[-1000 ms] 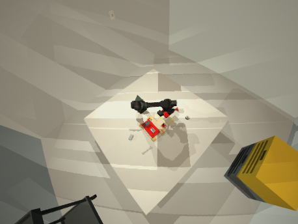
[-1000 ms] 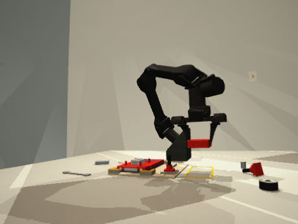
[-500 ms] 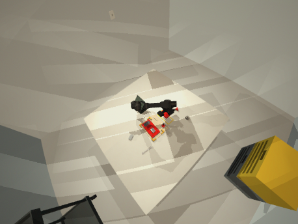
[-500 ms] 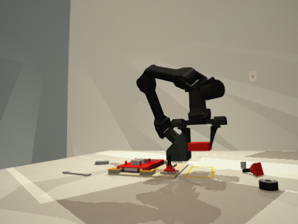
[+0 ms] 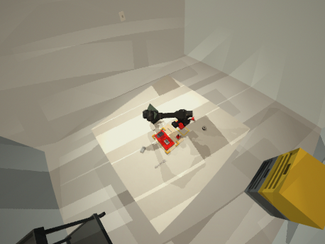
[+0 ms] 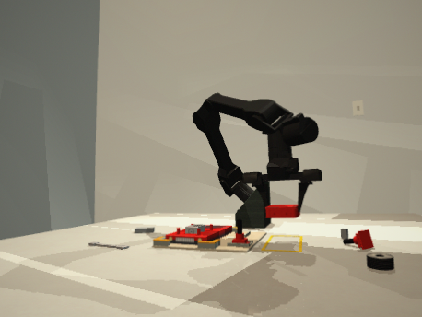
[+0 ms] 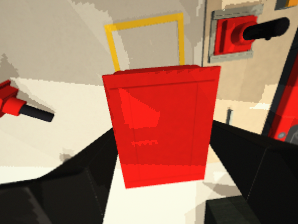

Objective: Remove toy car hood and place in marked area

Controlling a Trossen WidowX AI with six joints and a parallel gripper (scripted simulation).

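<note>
The black post is 7 cm ahead of my gripper tip, 9 cm to the right of it and 4 cm below it. From my gripper tip the other things lie so: black wheel (16 cm ahead, 19 cm to the left, 6 cm below); red hood (1 cm above); grey bar (19 cm ahead, 39 cm to the right, 7 cm below).
</note>
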